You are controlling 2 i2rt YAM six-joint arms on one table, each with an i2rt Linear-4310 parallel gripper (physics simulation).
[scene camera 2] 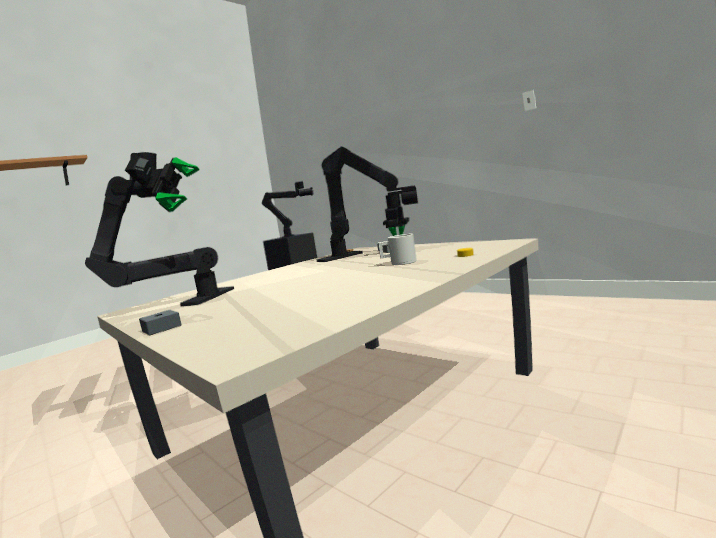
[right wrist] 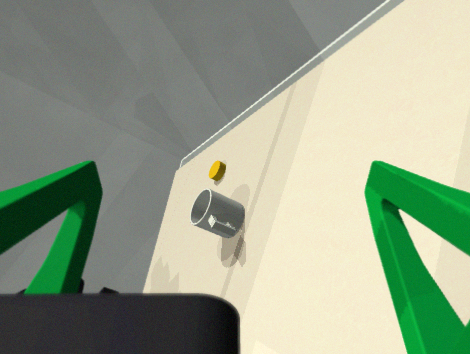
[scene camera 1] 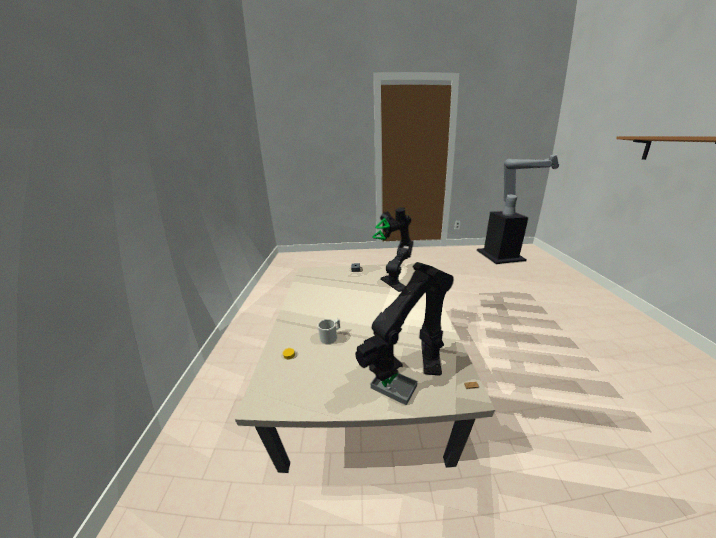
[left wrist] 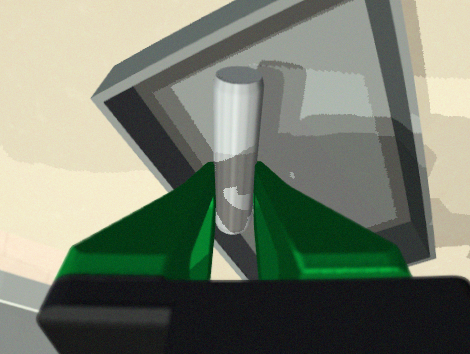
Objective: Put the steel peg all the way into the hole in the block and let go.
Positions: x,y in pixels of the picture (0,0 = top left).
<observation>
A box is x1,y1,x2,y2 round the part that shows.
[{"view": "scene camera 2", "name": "my right gripper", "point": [192,182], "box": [152,157,199,211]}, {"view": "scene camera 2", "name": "grey mug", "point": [402,248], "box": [378,234,415,264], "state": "on the table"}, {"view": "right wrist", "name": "my right gripper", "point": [233,176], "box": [0,161,469,353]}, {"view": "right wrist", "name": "grey mug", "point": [211,211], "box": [190,188,244,238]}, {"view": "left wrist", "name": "my left gripper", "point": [234,175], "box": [36,161,469,353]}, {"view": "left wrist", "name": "steel peg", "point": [238,91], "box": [213,66,263,233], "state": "held by my left gripper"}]
</observation>
